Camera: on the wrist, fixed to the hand. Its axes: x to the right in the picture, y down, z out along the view.
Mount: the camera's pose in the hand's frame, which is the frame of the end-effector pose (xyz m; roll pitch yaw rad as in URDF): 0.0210 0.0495 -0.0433 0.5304 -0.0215 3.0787
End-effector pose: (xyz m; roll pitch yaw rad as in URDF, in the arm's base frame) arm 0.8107 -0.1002 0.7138 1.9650 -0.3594 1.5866
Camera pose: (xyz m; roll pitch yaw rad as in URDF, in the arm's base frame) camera 0.7898 -0.1028 0.7795 -1.4201 0.3093 -1.5088
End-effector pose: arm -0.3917 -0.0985 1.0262 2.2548 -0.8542 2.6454
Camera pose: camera -0.3613 -0.1175 1.0852 -1.6639 0.8173 -0.4137
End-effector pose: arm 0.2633 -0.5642 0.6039 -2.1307 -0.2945 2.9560
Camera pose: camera 0.2498 -0.4976 0.5919 2.6656 0.3592 -0.1694
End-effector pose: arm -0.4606 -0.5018 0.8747 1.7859 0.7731 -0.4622
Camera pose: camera -0.3970 -0.4980 0.9013 -1.2928 -0.8293 2.7304
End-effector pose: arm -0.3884 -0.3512 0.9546 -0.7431 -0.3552 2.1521
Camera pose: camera -0.4177 -0.3197 0.9006 1.2492 0.3812 -1.0551
